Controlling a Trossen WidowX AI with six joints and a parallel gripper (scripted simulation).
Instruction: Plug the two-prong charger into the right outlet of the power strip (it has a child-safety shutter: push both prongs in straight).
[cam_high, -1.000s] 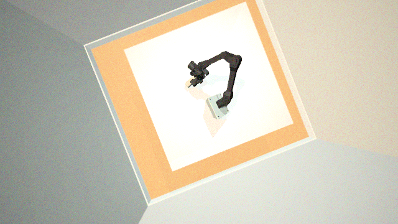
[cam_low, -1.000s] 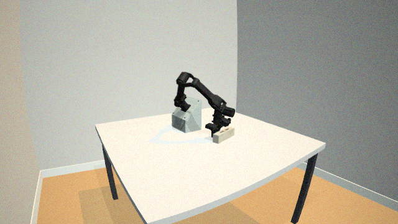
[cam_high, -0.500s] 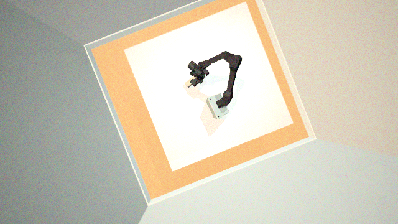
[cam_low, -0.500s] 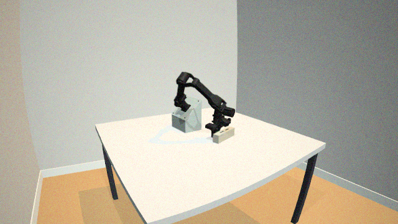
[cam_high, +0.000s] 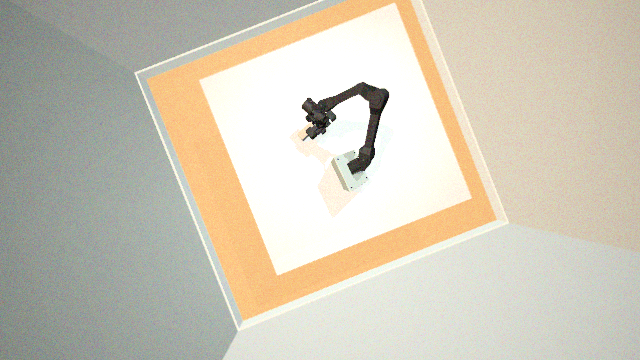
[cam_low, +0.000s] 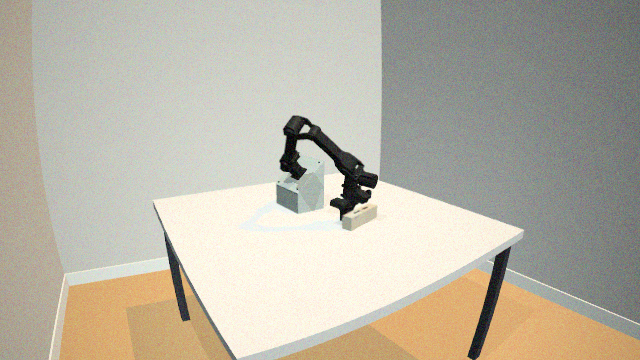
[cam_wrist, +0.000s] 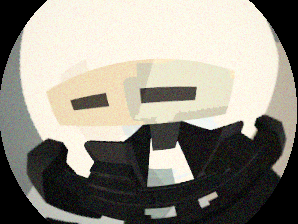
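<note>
Now: the two-prong charger 2 cm ahead of my gripper tip, 1 cm to the left of it and 1 cm above it.
</note>
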